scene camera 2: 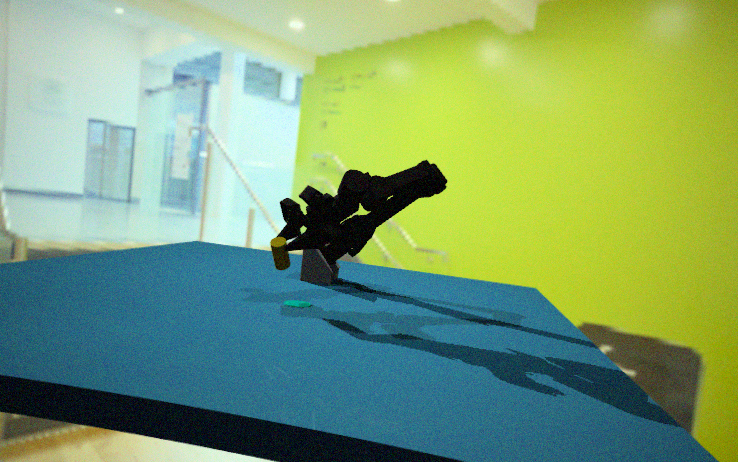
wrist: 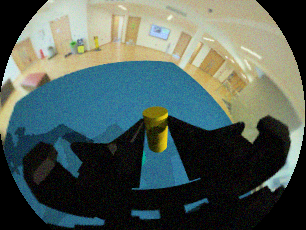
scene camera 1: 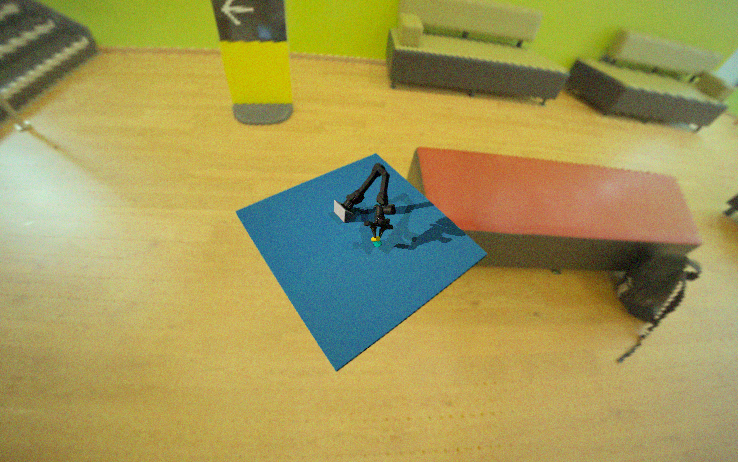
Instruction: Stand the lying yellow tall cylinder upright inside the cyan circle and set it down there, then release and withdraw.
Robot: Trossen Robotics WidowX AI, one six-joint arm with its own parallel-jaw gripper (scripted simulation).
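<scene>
Gripper (scene camera 2: 279, 245), also visible in the wrist view (wrist: 155, 120), is carrying a yellow tall cylinder (wrist: 155, 118).
</scene>
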